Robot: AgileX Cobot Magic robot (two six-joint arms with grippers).
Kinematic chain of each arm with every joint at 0, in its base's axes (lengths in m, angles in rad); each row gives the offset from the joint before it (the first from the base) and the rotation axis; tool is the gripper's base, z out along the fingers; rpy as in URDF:
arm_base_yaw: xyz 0 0 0.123 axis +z
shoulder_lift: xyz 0 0 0 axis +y
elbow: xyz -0.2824 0 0.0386 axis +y
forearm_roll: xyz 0.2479 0 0.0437 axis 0.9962 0 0.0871
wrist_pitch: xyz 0 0 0 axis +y
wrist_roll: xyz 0.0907 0 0.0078 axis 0.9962 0 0.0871
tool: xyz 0 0 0 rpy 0 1.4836 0
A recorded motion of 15 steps. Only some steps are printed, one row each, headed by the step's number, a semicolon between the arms.
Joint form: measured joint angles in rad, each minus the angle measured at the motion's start. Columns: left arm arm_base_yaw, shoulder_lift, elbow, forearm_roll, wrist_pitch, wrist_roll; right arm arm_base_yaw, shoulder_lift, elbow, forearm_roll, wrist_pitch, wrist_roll.
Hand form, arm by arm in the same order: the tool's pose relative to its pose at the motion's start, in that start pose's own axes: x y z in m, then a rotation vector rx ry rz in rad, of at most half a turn. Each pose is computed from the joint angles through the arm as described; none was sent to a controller.
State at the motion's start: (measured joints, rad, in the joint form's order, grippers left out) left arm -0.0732 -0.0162 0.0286 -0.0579 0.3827 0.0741; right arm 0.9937 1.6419 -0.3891 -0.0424 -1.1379 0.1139
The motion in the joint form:
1: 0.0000 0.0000 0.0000 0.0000 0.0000 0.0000; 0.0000 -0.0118 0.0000 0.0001 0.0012 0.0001
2: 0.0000 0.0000 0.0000 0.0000 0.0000 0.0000; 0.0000 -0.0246 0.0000 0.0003 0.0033 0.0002
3: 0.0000 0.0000 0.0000 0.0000 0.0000 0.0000; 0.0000 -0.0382 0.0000 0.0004 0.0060 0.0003
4: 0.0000 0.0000 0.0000 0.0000 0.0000 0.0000; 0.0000 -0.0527 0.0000 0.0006 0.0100 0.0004
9: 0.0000 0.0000 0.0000 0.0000 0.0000 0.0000; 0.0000 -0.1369 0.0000 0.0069 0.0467 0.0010
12: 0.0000 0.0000 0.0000 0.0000 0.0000 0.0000; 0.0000 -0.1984 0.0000 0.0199 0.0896 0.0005
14: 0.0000 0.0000 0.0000 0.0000 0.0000 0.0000; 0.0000 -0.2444 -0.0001 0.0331 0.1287 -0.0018
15: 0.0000 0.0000 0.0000 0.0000 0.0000 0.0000; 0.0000 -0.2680 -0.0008 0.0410 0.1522 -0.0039
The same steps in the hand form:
1: 0.0000 0.0000 0.0000 0.0000 0.0000 0.0000; -0.0030 0.0003 -0.0007 -0.0009 -0.0106 -0.0003
2: 0.0000 0.0000 0.0000 0.0000 0.0000 0.0000; -0.0062 0.0006 -0.0016 -0.0017 -0.0212 -0.0006
3: 0.0000 0.0000 0.0000 0.0000 0.0000 0.0000; -0.0096 0.0010 -0.0025 -0.0026 -0.0321 -0.0010
4: 0.0000 0.0000 0.0000 0.0000 0.0000 0.0000; -0.0130 0.0013 -0.0036 -0.0034 -0.0425 -0.0014
9: 0.0000 0.0000 0.0000 0.0000 0.0000 0.0000; -0.0315 0.0028 -0.0105 -0.0018 -0.0905 -0.0008
12: 0.0000 0.0000 0.0000 0.0000 0.0000 0.0000; -0.0433 0.0031 -0.0162 0.0080 -0.1103 0.0039
14: 0.0000 0.0000 0.0000 0.0000 0.0000 0.0000; -0.0512 0.0029 -0.0209 0.0186 -0.1186 0.0083
15: 0.0000 0.0000 0.0000 0.0000 0.0000 0.0000; -0.0551 0.0028 -0.0232 0.0251 -0.1201 0.0108

